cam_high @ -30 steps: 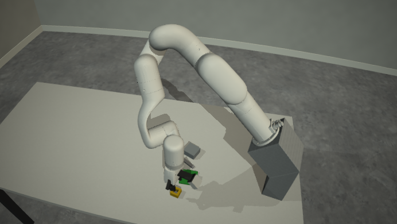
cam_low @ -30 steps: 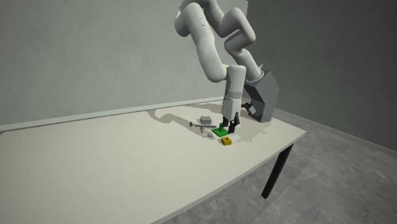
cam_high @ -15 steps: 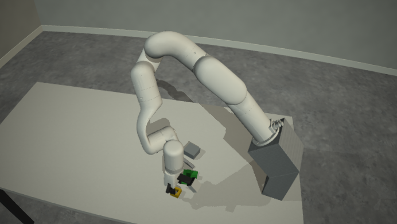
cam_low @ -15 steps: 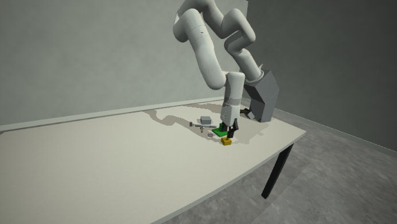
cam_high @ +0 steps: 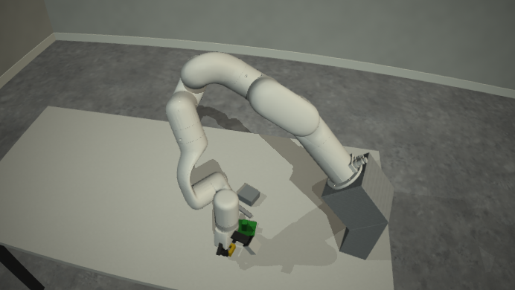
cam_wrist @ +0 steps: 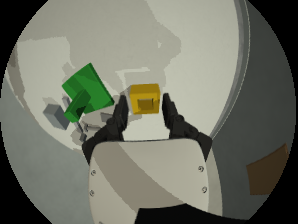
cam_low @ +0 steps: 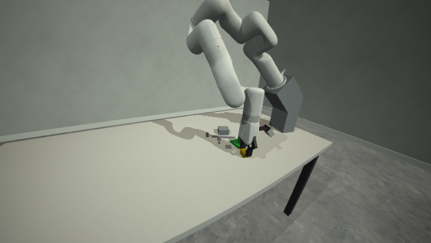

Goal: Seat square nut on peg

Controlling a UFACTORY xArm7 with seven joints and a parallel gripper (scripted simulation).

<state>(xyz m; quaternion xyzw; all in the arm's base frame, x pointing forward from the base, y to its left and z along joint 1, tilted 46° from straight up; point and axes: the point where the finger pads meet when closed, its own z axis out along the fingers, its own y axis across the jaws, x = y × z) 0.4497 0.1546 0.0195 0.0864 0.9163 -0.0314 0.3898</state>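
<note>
Now: the small flat piece 3 cm ahead of my hand, 10 cm to the right of it and 3 cm below it. Round my hand: grey block (3 cm behind, 25 cm to the right, 2 cm below); then thin grey bar (19 cm to the right, 3 cm below); then small bolt (5 cm ahead, 17 cm to the right, 3 cm below).
</note>
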